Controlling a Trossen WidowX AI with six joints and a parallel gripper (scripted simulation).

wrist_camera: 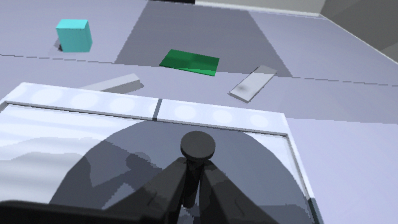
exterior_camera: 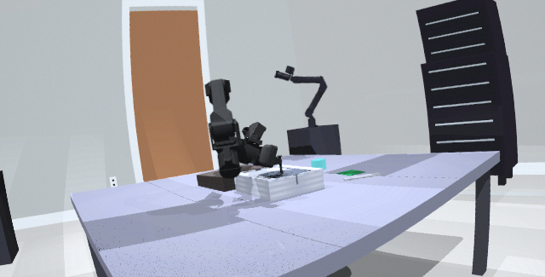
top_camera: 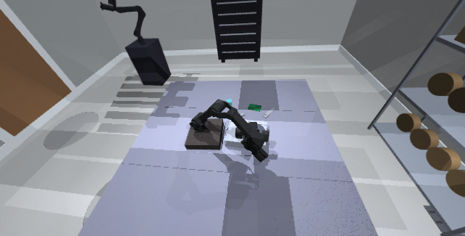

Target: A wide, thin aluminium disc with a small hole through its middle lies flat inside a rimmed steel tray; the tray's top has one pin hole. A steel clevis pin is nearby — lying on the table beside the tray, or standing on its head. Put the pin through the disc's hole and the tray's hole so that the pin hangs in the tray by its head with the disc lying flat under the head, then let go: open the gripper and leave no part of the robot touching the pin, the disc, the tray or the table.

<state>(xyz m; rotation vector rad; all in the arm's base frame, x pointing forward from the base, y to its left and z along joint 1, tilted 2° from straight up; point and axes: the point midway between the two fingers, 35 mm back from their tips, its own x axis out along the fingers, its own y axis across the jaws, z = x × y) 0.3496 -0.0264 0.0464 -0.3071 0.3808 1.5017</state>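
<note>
Right now my gripper tip is 10 mm above the clevis pin. From my gripper tip the other things lie so: disc (40 mm below); pale flat bar (240 mm to the left, 110 mm ahead, 90 mm below); steel tray (50 mm below, 40 mm behind).
</note>
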